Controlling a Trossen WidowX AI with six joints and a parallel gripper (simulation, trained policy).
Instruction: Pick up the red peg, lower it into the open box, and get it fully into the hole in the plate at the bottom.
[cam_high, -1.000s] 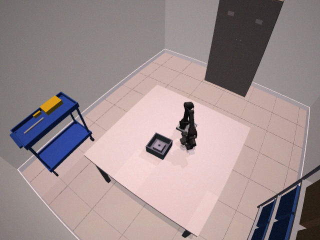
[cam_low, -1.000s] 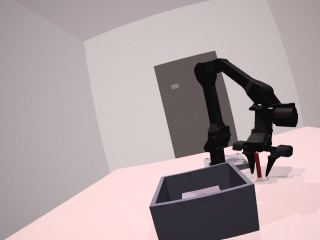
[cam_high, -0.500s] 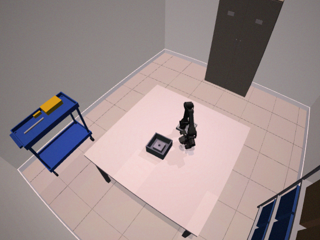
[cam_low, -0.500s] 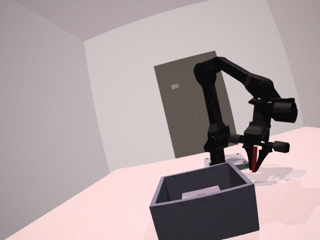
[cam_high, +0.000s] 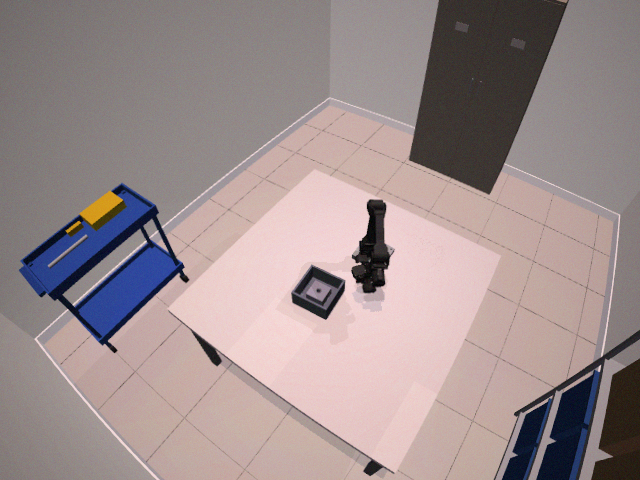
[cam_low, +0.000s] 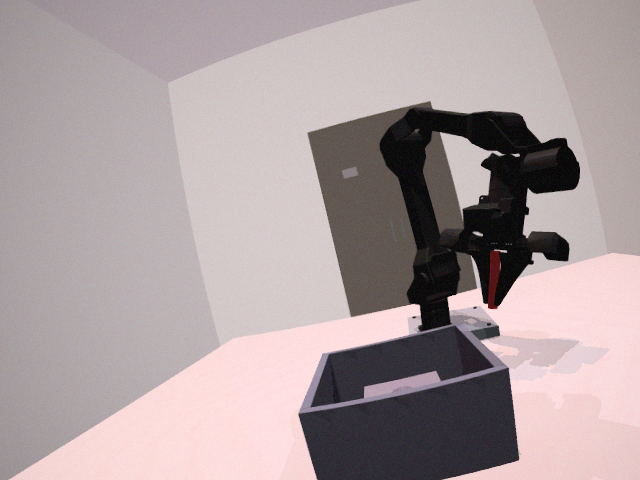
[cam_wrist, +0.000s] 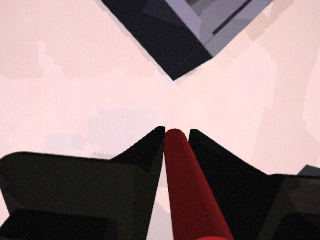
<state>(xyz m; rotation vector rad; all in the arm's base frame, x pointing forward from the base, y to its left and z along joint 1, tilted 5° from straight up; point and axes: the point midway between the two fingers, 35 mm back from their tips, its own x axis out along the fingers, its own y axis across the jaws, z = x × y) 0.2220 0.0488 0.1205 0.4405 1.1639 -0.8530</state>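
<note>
My gripper tip is 150 mm to the left of the pale plate, 100 mm short of it and 60 mm above it. Round my gripper tip: dark grey box 150 mm to the right, 100 mm ahead, 80 mm below; red peg 30 mm above, 10 mm to the left.
</note>
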